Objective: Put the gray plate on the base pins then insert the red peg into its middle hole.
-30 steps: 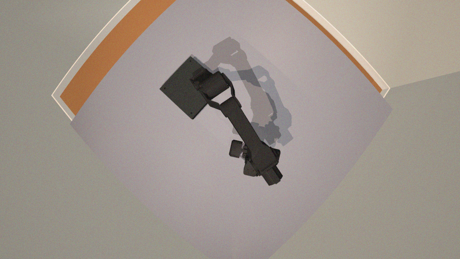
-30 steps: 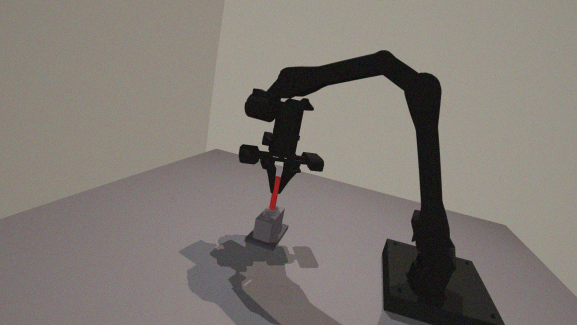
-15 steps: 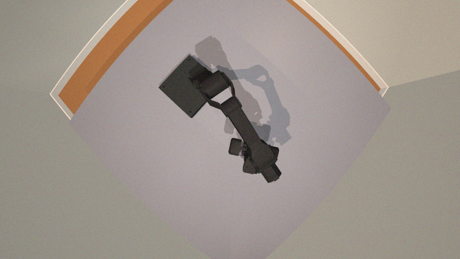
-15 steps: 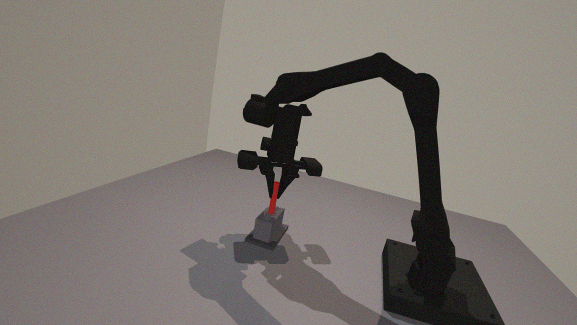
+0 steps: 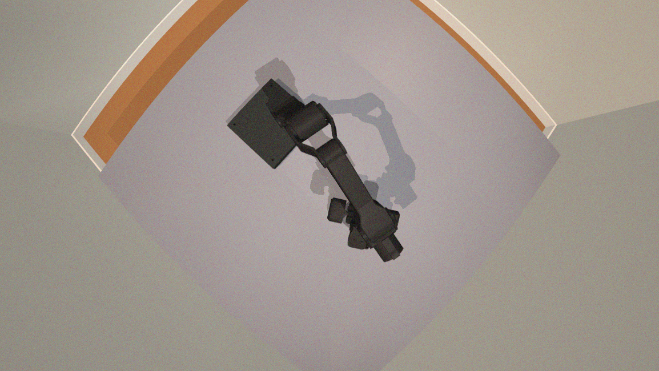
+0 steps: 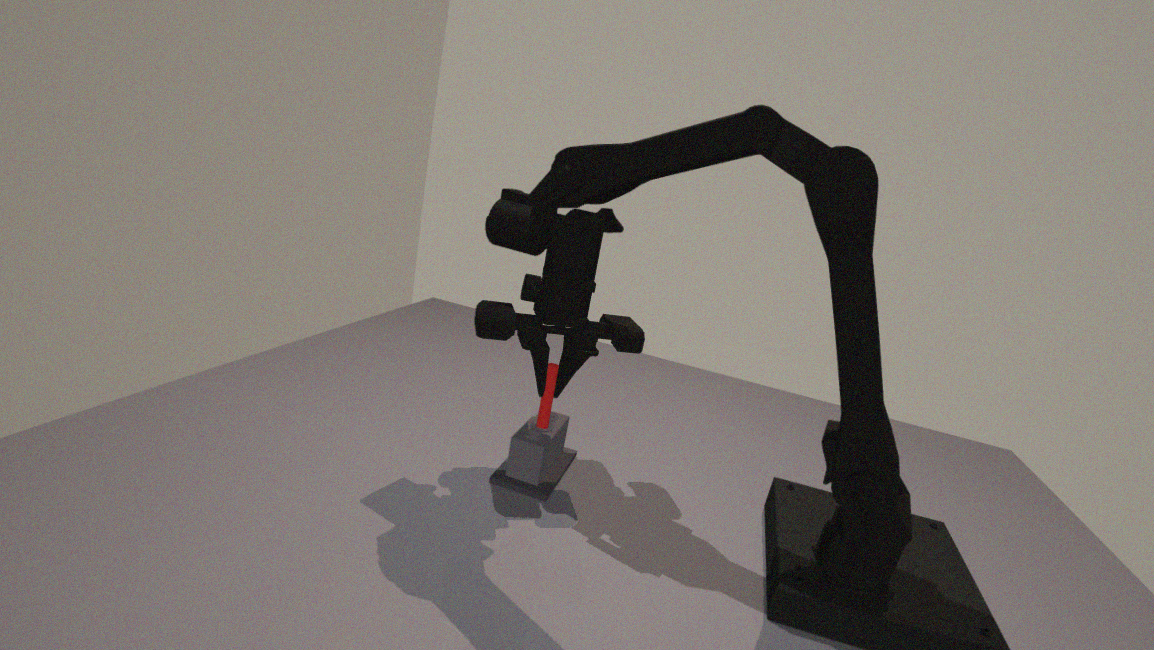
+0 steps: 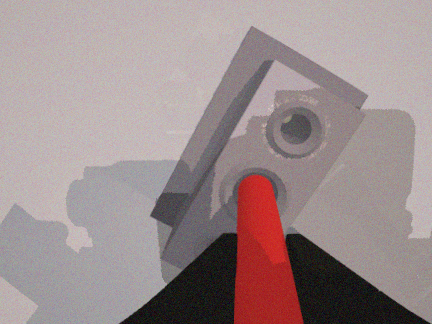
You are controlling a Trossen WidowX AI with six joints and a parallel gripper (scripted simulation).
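The red peg lies right at my gripper tip. From my gripper tip the other things lie so: base 90 mm below; then gray plate 50 mm below.
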